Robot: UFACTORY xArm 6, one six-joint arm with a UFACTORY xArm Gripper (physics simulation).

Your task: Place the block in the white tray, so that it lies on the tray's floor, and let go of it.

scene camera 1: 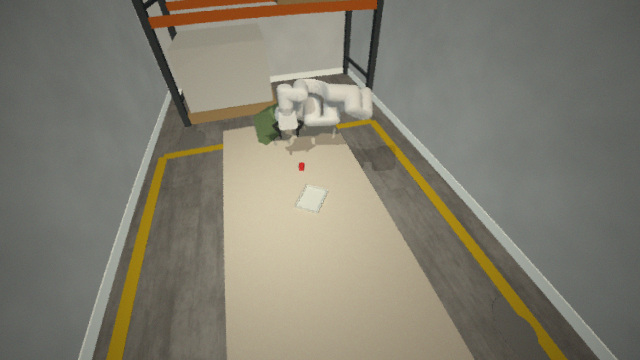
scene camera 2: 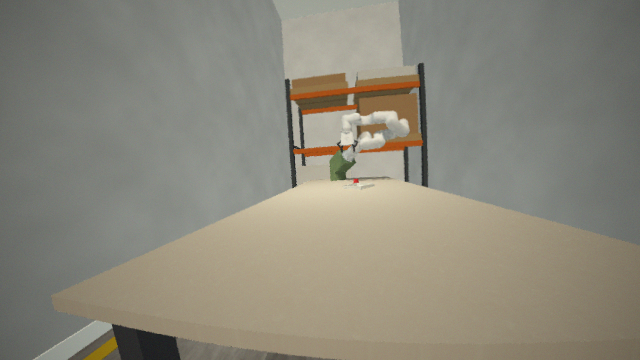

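Pixels of known places: gripper, fingertip midpoint: (scene camera 1: pixel 289 136) (scene camera 2: pixel 347 153); arm's base at its link origin: (scene camera 2: pixel 347 156).
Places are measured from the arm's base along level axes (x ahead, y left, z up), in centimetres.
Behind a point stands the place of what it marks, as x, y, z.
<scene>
A small red block (scene camera 1: pixel 301 166) @[27.1, 11.3, -19.8] (scene camera 2: pixel 356 181) @[27.4, 12.0, -21.5] stands on the beige table (scene camera 1: pixel 300 280) @[96.9, 11.8, -23.1] (scene camera 2: pixel 325 260) @[137.8, 25.7, -23.0], apart from the tray and on the robot's side of it. The shallow white tray (scene camera 1: pixel 312 199) @[51.5, 17.6, -22.8] (scene camera 2: pixel 367 186) @[54.4, 23.3, -22.1] lies flat on the table, turned at an angle, with a bare floor. My gripper (scene camera 1: pixel 289 136) @[25.4, 5.9, 1.2] (scene camera 2: pixel 348 150) @[25.4, 5.9, 1.2] is open and empty. It points down, well above the table's far end, between the arm's base and the block, slightly to the block's left in both views. The block's lower part is hidden behind the tray in scene camera 2.
A green angular mount (scene camera 1: pixel 265 125) @[1.3, -11.6, -6.0] (scene camera 2: pixel 339 167) @[3.2, -7.7, -10.0] stands at the arm's base at the table's far end. Behind the arm is a shelf rack (scene camera 1: pixel 260 14) (scene camera 2: pixel 424 125) with orange beams and boxes. A large pale box (scene camera 1: pixel 220 70) stands under it. Grey walls flank both sides.
</scene>
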